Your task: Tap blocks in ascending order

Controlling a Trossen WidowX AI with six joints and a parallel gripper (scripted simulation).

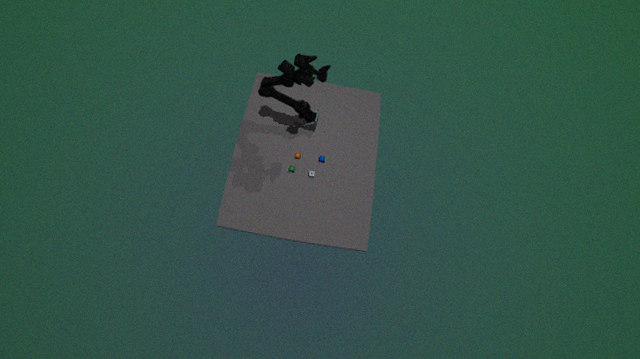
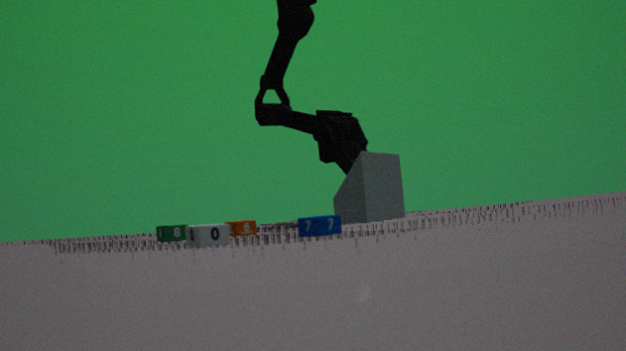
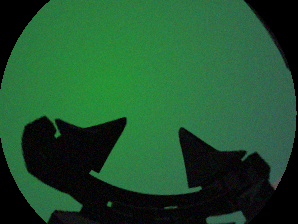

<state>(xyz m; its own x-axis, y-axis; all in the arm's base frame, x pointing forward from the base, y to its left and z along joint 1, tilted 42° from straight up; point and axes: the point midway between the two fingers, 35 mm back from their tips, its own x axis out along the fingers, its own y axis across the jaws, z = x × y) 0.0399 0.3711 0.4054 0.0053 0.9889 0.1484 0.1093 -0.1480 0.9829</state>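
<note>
Now: gripper tip 320 mm short of the white block, 50 mm to the right of it and 650 mm above it. Round my gripper tip: orange block (220 mm ahead, 60 mm to the right, 650 mm below); then blue block (210 mm ahead, 90 mm to the left, 650 mm below); then green block (310 mm ahead, 70 mm to the right, 650 mm below).
</note>
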